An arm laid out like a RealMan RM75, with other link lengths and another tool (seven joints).
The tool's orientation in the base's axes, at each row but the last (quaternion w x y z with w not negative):
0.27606 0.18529 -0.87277 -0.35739
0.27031 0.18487 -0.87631 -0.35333
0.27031 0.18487 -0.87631 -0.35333
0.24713 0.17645 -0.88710 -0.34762
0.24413 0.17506 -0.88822 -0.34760
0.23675 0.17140 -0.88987 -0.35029
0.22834 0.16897 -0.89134 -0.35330
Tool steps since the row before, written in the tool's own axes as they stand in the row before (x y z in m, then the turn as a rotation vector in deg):
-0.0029 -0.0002 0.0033 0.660 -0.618 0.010
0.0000 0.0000 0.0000 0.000 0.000 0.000
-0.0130 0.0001 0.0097 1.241 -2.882 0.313
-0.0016 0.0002 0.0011 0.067 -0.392 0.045
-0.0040 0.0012 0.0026 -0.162 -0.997 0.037
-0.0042 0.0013 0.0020 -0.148 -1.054 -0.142
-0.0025 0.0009 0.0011 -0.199 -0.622 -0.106
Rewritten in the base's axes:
0.0003 0.0031 -0.0031 -0.442 -0.756 -0.224
0.0000 0.0000 0.0000 0.000 0.000 0.000
0.0043 0.0118 -0.0102 -0.781 -2.442 -1.836
0.0007 0.0015 -0.0011 -0.025 -0.282 -0.283
0.0017 0.0041 -0.0021 0.253 -0.597 -0.775
0.0022 0.0040 -0.0016 0.346 -0.741 -0.696
0.0014 0.0024 -0.0008 0.310 -0.398 -0.429

